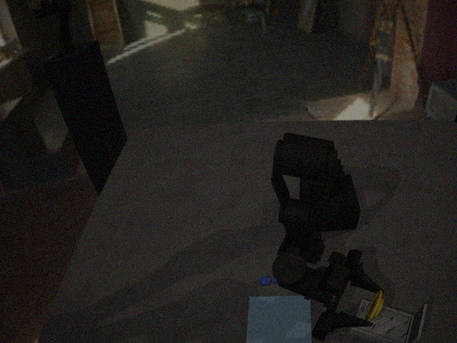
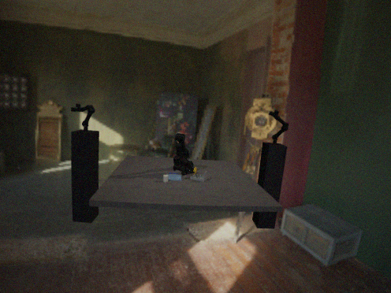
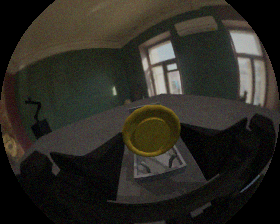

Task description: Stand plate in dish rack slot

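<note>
The dish rack is 50 mm below my gripper tip, 30 mm to the left of it and 10 mm ahead of it. Also, from my gripper tip: light blue mat (190 mm to the right, 70 mm below, 10 mm ahead); then blue spoon (210 mm to the right, 100 mm behind, 70 mm below); then yellow plate (10 mm to the right).
</note>
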